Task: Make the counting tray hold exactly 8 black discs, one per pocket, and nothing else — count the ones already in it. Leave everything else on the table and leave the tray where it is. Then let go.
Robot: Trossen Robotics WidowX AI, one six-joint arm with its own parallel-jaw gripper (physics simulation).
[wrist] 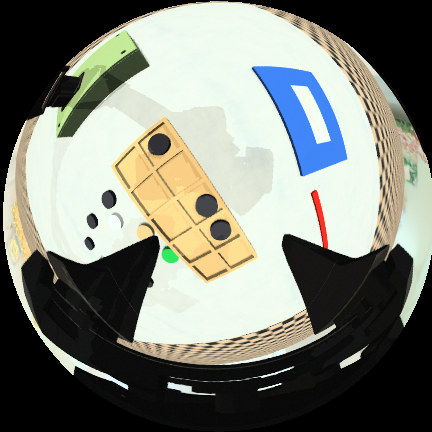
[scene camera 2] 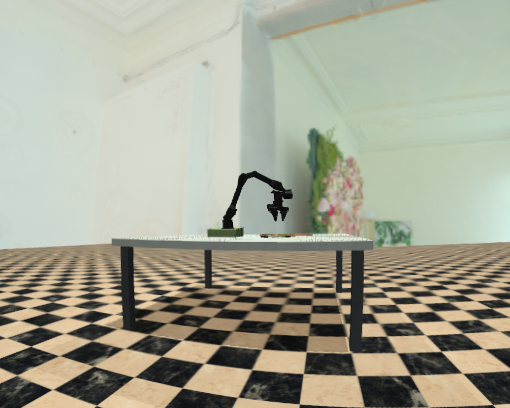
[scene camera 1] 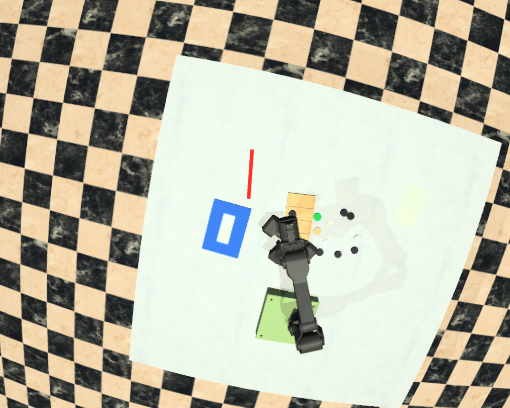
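Note:
The tan counting tray (scene camera 1: 301,200) (wrist: 150,193) has two columns of pockets. In the wrist view, three black discs lie in its right column: one (wrist: 159,144) in the top pocket, one (wrist: 206,205) in the middle pocket and one (wrist: 220,230) just below it. Several loose black discs lie beside the tray, including one (scene camera 1: 319,252) (wrist: 109,199), one (scene camera 1: 337,254) (wrist: 92,220) and one (scene camera 1: 354,250) (wrist: 89,243). Two more (scene camera 1: 343,212) (scene camera 1: 350,216) lie farther off. My gripper (scene camera 2: 279,220) (wrist: 221,241) is open and empty, above the tray. The arm hides part of the tray in scene camera 1.
A green disc (scene camera 1: 317,216) (wrist: 170,255), an orange disc (scene camera 1: 317,230) (wrist: 145,230) and a white disc (scene camera 1: 326,243) (wrist: 116,221) lie beside the tray. A blue frame (scene camera 1: 210,227) (wrist: 287,115) and a red strip (scene camera 1: 250,174) (wrist: 320,220) lie on its other side. A pale yellow sheet (scene camera 1: 409,206) lies farther off.

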